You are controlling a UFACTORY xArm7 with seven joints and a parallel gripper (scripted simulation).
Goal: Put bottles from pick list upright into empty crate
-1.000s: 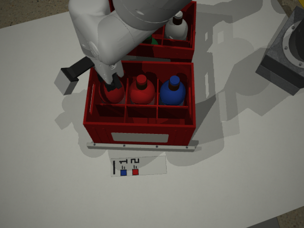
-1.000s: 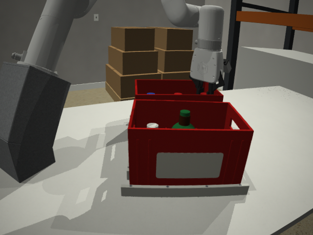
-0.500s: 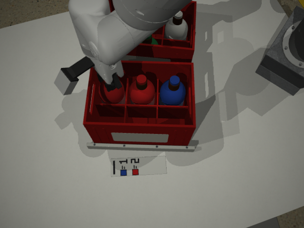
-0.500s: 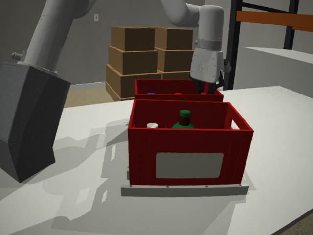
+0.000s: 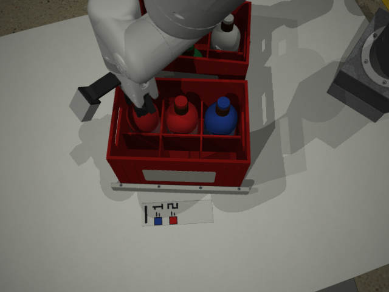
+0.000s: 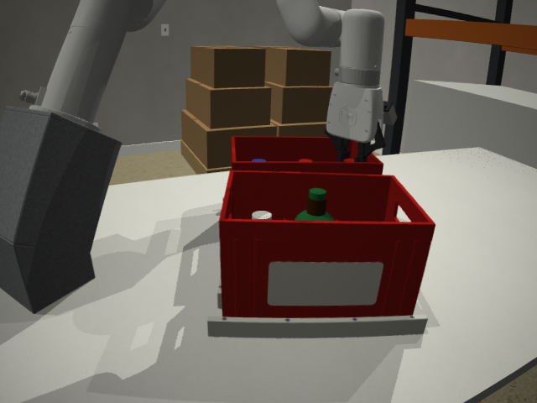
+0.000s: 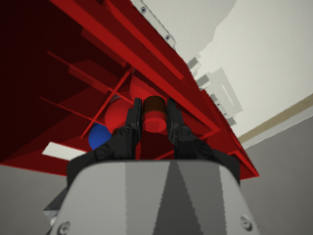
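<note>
The red bottle is 90 mm behind my hand and 70 mm below it. From my hand the other things lie so: pick list: 70 mm behind, 200 mm to the left, 160 mm below; green bottle: 110 mm behind, 150 mm to the right, 70 mm below; blue bottle: 180 mm behind, 10 mm to the left, 70 mm below.
</note>
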